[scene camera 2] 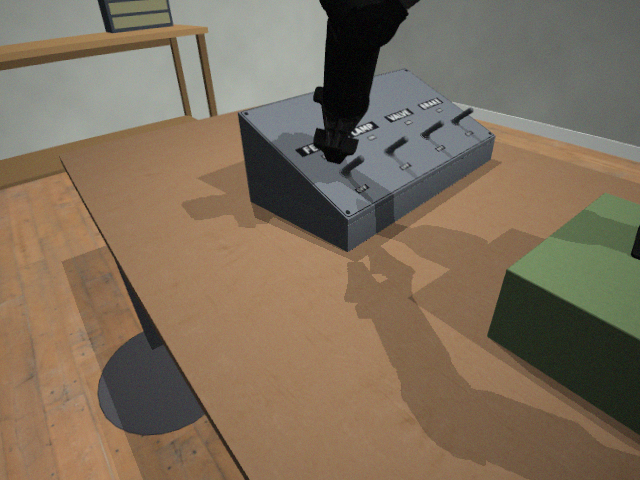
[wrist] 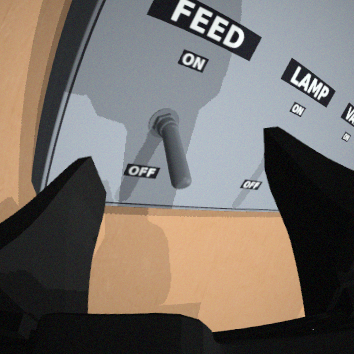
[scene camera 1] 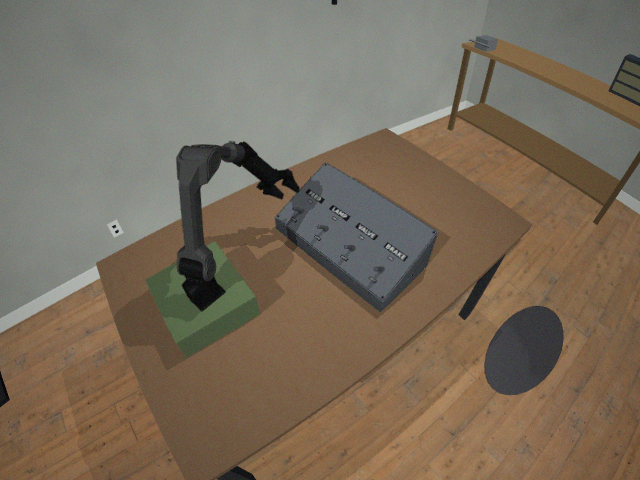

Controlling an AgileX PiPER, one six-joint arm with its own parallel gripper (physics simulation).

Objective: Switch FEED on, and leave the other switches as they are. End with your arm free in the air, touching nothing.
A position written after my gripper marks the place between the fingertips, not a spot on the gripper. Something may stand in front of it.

In view: my gripper (scene camera 2: 340, 138) and a feed lever (wrist: 179, 174).
My gripper is seen too in the wrist view (wrist: 178, 161) and in scene camera 1 (scene camera 1: 290, 193).
